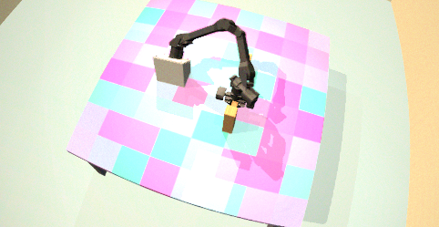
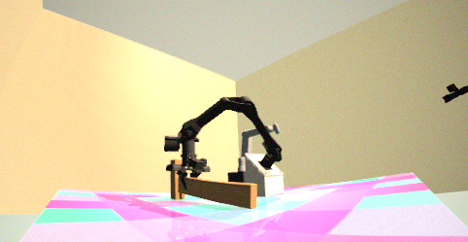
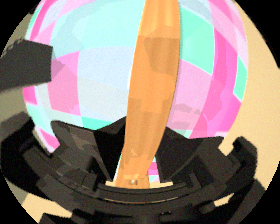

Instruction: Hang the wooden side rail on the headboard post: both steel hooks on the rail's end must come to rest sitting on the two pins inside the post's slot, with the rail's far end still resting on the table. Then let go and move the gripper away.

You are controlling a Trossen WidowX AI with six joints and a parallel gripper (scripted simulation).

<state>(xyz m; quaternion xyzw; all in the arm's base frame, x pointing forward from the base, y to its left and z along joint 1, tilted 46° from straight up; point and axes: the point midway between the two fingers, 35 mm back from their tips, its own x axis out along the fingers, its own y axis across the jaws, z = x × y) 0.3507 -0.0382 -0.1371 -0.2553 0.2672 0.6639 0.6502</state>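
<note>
The headboard post lies 10 cm to the right of my gripper tip and 4 cm above it.
</note>
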